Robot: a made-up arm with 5 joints.
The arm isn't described. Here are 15 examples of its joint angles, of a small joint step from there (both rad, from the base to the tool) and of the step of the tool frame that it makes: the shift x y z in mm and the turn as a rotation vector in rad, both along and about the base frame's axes.
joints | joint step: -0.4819 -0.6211 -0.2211 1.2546 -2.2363 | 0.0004 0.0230 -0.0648 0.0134 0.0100
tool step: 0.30 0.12 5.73 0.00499 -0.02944 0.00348
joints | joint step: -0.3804 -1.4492 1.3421 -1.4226 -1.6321 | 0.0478 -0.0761 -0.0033 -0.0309 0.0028
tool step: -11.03 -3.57 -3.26 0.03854 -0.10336 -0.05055
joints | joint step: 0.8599 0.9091 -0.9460 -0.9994 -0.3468 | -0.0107 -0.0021 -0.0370 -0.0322 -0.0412
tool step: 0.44 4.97 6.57 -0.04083 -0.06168 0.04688
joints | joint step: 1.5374 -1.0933 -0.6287 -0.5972 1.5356 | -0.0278 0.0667 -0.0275 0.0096 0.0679
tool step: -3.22 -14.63 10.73 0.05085 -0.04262 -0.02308
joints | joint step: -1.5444 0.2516 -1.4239 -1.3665 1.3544 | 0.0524 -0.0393 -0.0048 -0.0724 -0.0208
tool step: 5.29 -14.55 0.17 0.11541 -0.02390 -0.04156
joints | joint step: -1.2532 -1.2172 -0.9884 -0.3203 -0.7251 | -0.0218 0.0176 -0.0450 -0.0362 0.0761
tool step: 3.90 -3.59 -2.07 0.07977 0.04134 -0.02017
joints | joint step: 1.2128 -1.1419 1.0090 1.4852 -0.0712 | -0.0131 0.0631 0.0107 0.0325 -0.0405
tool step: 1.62 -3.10 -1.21 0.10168 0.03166 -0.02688
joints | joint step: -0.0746 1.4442 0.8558 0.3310 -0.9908 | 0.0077 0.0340 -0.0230 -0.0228 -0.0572
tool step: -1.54 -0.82 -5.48 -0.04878 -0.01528 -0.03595
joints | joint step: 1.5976 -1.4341 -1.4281 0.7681 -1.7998 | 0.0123 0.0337 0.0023 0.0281 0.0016
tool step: 3.00 -6.01 10.95 0.06404 -0.00287 -0.01371
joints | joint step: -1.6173 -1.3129 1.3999 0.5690 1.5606 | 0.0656 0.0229 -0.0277 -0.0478 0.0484
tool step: 2.79 2.94 6.02 0.05312 -0.03840 -0.03707
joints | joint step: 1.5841 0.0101 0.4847 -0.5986 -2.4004 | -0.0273 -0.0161 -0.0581 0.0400 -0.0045
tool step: 6.41 -0.89 10.36 -0.03420 -0.00448 0.02784
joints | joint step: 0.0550 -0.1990 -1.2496 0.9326 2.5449 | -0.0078 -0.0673 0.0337 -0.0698 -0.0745
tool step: -18.14 1.60 4.49 0.05748 -0.10643 0.04787
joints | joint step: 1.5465 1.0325 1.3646 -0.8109 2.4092 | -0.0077 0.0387 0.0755 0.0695 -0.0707
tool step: 0.40 15.77 4.61 0.18333 0.01274 -0.06271
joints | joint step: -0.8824 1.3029 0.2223 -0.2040 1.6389 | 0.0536 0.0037 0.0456 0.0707 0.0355
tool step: 1.42 -16.87 -2.07 -0.09497 0.07363 -0.01865
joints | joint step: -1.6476 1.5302 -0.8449 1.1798 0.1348 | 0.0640 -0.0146 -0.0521 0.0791 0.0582
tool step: 18.39 4.80 9.16 -0.01315 0.01665 -0.00841
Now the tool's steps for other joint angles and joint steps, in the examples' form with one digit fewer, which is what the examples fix.
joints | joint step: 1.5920 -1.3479 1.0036 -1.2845 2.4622 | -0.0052 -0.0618 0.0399 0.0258 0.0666
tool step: 0.0 5.3 -7.3 0.0038 -0.0038 -0.0613
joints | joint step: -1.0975 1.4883 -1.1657 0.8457 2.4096 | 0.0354 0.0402 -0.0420 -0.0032 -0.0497
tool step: 10.0 -6.8 -6.5 0.0136 0.0149 -0.0811
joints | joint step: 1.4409 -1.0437 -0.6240 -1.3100 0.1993 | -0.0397 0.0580 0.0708 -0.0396 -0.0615
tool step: -1.9 -24.2 12.2 0.0792 0.0728 0.0524
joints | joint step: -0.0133 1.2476 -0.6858 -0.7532 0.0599 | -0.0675 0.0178 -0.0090 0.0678 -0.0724
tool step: -0.4 24.3 -7.5 0.0679 0.0799 0.0785
